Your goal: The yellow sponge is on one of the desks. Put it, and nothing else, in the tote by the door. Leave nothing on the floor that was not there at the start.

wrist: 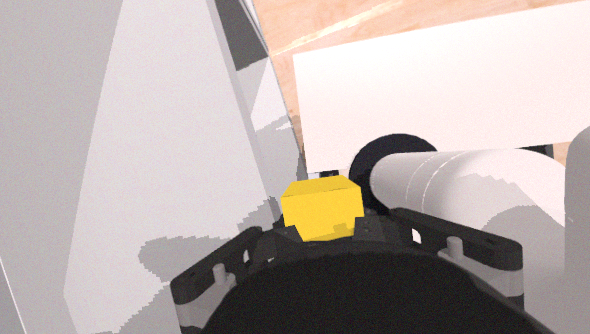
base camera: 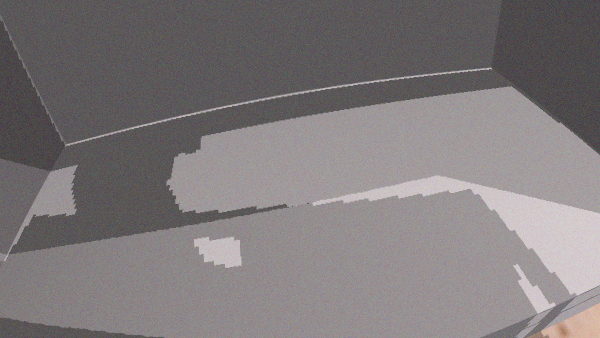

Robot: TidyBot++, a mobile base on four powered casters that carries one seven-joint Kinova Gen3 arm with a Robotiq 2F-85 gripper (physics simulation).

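Pixels of known places: arm's base, origin of its link: [wrist: 397, 180].
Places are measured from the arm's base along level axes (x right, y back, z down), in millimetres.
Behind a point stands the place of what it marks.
The yellow sponge [wrist: 322, 207] {z -227, x 27, y -125 mm} is between the fingertips of my gripper [wrist: 321, 212] {z -166, x 6, y -128 mm} in the wrist view. My gripper is shut on it, and the sponge's top and one long side show beyond the fingers. The sponge is held up beside my arm, above the level of the white base top. The gripper does not show in the base camera view. I cannot identify the tote by the door or a desk in these views.
A large grey box-like unit [base camera: 300, 275] {z 320, x -35, y -284 mm} [wrist: 165, 125] {z -137, x 117, y -297 mm} with a recessed interior fills most of the base camera view and the wrist view's left side, very close to my white base [wrist: 440, 90] {z 14, x 142, y 90 mm}. My white arm [wrist: 475, 180] {z -201, x 28, y -26 mm} is at right. Wooden floor [base camera: 575, 325] {z 396, x 267, y -219 mm} [wrist: 305, 22] {z 396, x 574, y -118 mm} shows beyond.
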